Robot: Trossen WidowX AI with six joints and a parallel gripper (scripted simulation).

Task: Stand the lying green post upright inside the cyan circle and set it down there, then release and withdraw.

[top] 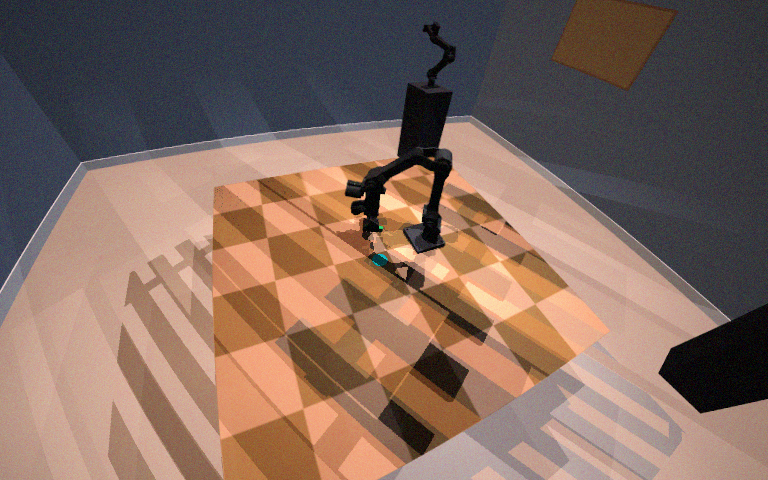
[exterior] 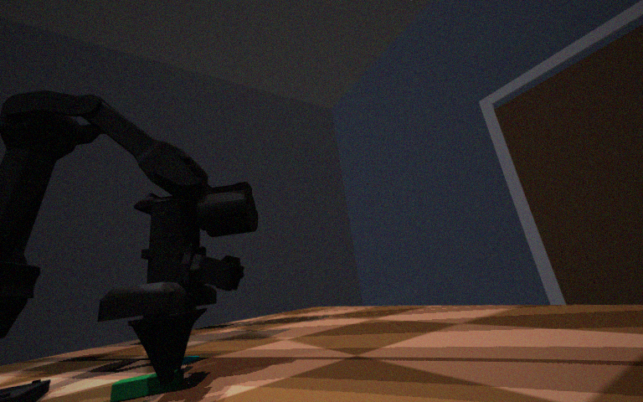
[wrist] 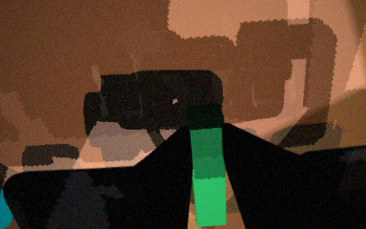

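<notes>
Now: gripper tip 5 cm short of the cyan circle, 16 cm to the right of it and 1 cm above it. Round my gripper tip: green post 2 cm behind, 1 cm to the left.
</notes>
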